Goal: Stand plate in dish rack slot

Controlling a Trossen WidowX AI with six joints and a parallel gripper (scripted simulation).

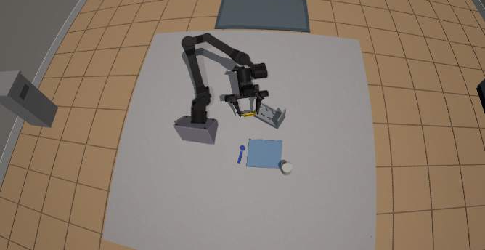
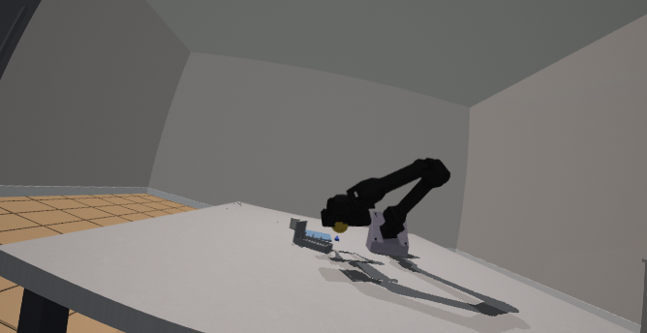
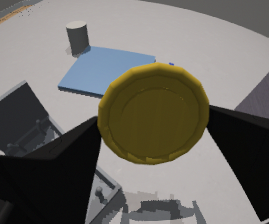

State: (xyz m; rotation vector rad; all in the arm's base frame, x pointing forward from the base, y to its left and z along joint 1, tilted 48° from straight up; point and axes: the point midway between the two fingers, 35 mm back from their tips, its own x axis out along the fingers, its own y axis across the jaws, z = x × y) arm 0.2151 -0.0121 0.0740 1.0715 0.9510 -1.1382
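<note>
Right now my gripper tip is 9 cm short of the grey dish rack, 6 cm above it and 4 cm to the right of it. Round my gripper tip: yellow plate (1 cm to the left); blue mat (15 cm to the right, 8 cm below, 6 cm ahead); blue spoon (14 cm to the right, 8 cm below, 4 cm behind).
</note>
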